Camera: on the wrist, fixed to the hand. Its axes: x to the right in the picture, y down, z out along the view.
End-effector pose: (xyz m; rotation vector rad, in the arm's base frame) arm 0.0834 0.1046 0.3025 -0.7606 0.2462 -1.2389
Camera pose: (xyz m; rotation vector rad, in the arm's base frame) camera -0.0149 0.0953 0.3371 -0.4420 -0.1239 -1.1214
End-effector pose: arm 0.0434 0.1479 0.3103 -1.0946 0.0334 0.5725
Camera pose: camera 0.0816 0.0807 0.3807 -0.6155 0.0701 0.6586
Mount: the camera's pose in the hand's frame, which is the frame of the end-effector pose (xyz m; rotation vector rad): -0.0168 -0.0978 -0.0330 0.4509 -0.1412 0.0619
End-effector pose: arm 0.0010 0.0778 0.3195 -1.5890 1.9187 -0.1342
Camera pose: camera 0.0678 0.0570 0.3972 -1.2041 1.6799 -0.3886
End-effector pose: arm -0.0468 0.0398 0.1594 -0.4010 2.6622 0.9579
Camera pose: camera -0.0026 -0.0515 0.1337 -0.1433 2.6639 0.3605
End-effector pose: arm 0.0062 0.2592 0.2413 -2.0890 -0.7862 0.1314
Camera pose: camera -0.0425 0.2671 0.3335 -1.6876 -0.6993 0.4521
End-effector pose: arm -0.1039 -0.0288 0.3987 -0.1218 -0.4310 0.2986
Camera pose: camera -0.0790 -0.1286 0.3798 0.3288 -0.4904 0.4600
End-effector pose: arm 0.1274 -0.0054 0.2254 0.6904 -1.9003 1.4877
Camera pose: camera 0.2147 0.0048 0.2821 0.9651 -1.7085 1.9810
